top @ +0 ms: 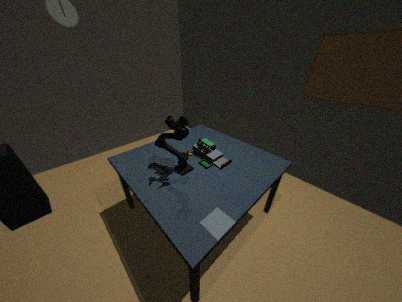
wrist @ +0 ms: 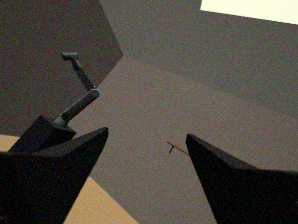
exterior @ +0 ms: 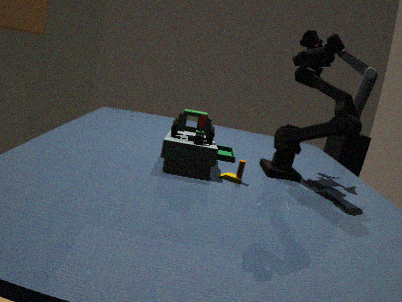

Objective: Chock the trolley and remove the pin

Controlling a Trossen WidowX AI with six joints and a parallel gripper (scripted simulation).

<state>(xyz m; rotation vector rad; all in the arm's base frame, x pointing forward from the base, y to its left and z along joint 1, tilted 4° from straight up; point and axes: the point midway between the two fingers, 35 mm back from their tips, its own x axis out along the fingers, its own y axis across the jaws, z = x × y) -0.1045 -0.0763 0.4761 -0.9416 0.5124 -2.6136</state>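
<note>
The red-headed stop pin lies 46 cm ahead of my gripper tip, 38 cm below it and 22 cm to the left of it. Round my gripper tip: green tray 51 cm below, 35 cm ahead, 1 cm to the left; yellow chock 48 cm below, 35 cm ahead, 24 cm to the left; green-topped trolley 48 cm ahead, 39 cm below, 12 cm to the left.
</note>
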